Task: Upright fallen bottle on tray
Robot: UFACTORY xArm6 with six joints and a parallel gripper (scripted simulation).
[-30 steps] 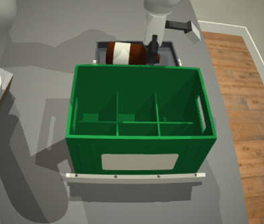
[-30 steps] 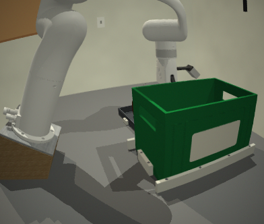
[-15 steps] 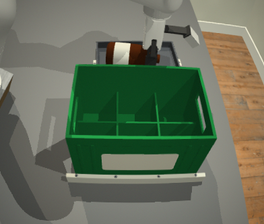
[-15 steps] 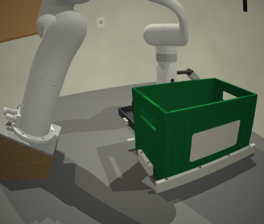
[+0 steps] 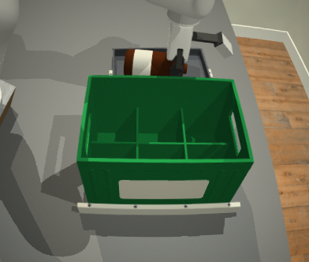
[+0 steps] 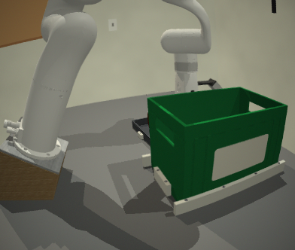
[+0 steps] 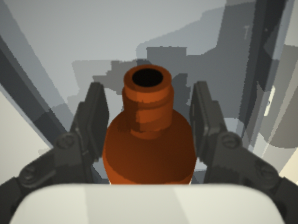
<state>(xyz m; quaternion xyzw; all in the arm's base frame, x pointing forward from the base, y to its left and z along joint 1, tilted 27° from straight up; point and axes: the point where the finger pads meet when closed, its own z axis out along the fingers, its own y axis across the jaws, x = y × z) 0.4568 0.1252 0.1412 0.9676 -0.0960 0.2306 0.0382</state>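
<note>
Now: hand 3 cm past the dark grey tray, 3 cm above it and 1 cm to the right of it. Also, from my hand: green crate 26 cm to the right, 9 cm behind, 4 cm above; brown bottle 5 cm behind, 1 cm to the left.
</note>
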